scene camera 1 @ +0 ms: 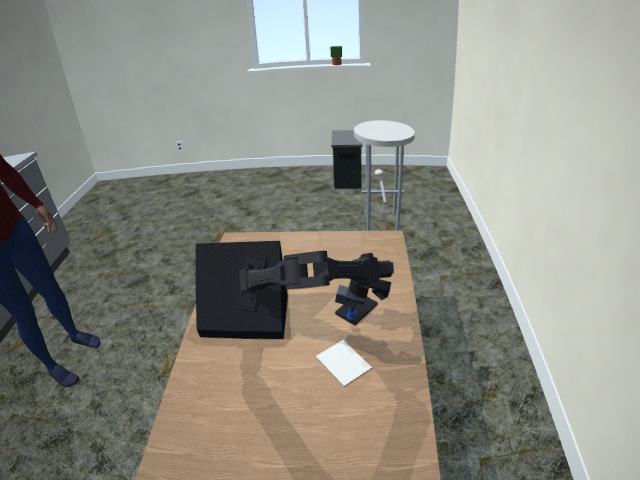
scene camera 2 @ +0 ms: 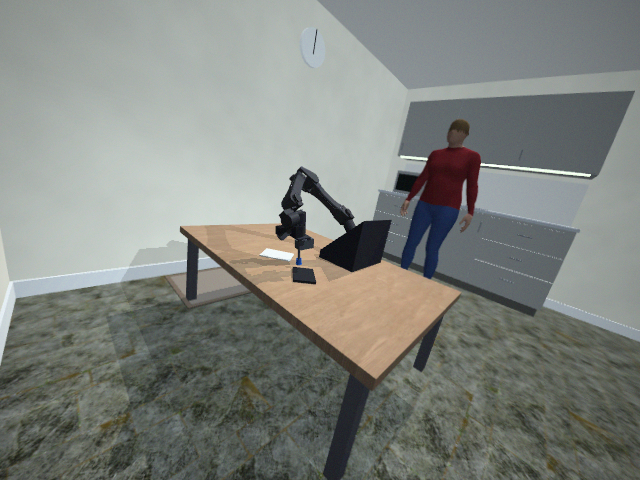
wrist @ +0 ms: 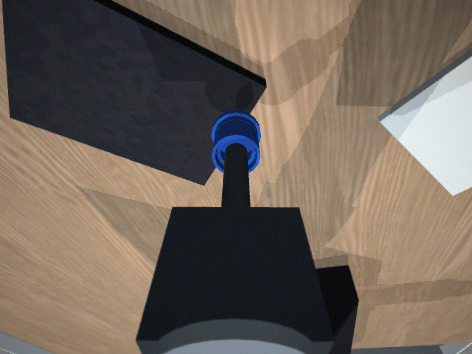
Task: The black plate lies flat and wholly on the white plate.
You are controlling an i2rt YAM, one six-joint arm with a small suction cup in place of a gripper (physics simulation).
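Where they show: hand, tool point: (scene camera 1: 350,315) (scene camera 2: 298,263) (wrist: 236,133); arm's base, link origin: (scene camera 1: 251,282) (scene camera 2: 353,233).
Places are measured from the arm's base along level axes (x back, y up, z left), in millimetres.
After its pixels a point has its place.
The black plate (scene camera 1: 363,308) {y -158, x -395, z 78 mm} (scene camera 2: 303,275) {y -158, x -380, z 96 mm} (wrist: 100,85) {y -158, x -381, z 97 mm} lies flat on the table, apart from the white plate. The white plate (scene camera 1: 343,363) {y -163, x -357, z -185 mm} (scene camera 2: 276,254) {y -163, x -365, z -177 mm} (wrist: 445,120) {y -163, x -339, z -125 mm} lies flat on the table, nearer the front in scene camera 1; part of it shows at the right edge of the wrist view. My blue suction cup (scene camera 1: 351,314) (scene camera 2: 298,261) (wrist: 236,125) points down over the edge of the black plate nearest the white plate. It stands a little above the plate and holds nothing. The cup hides a small part of the plate's edge in the wrist view.
A black block with a sloped face (scene camera 1: 237,310) {y -72, x 41, z -81 mm} (scene camera 2: 361,248) {y -43, x -49, z 116 mm} stands on the wooden table (scene camera 1: 289,413) {y -170, x -220, z -405 mm} (scene camera 2: 372,315) {y -169, x -311, z 437 mm} at the arm's base. A round stool (scene camera 1: 384,131) stands past the table's far end. A person in a red top (scene camera 2: 447,178) stands beyond the block.
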